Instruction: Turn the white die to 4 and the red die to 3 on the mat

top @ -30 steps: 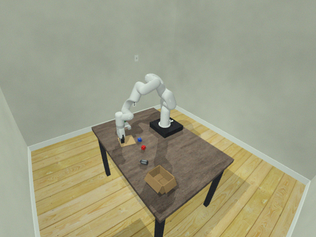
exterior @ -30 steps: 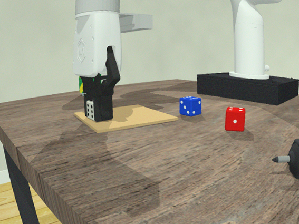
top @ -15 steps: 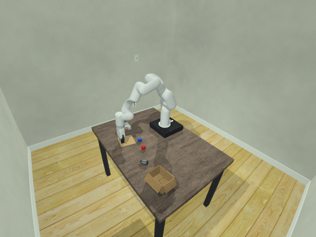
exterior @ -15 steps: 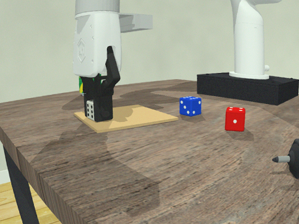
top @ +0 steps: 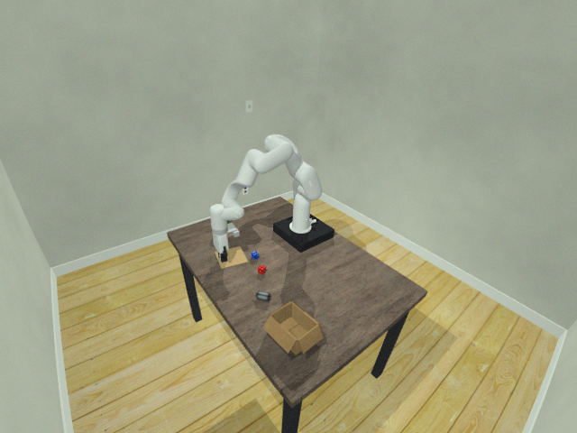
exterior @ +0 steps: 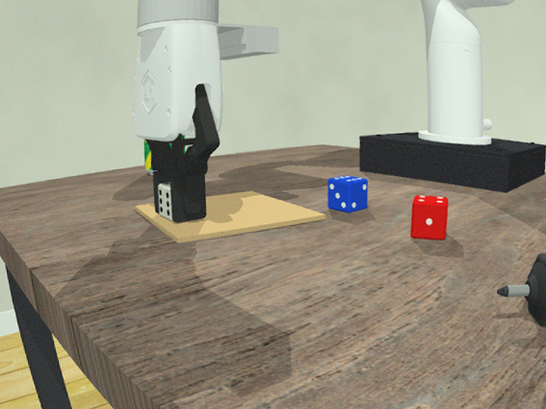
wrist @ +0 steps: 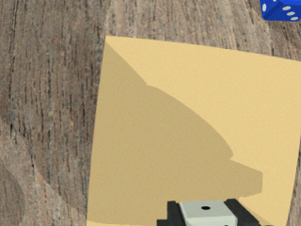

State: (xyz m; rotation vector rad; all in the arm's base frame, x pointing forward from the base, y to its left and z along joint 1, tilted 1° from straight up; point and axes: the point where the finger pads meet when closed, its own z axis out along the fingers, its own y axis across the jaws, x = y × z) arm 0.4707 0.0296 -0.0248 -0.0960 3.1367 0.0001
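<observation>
Now: the white die 10 mm below my hand. Also, from my hand: red die: 140 mm behind, 170 mm to the left, 10 mm below; then blue die: 160 mm behind, 50 mm to the left, 10 mm below; then tan mat: 40 mm behind, 20 mm below.
</observation>
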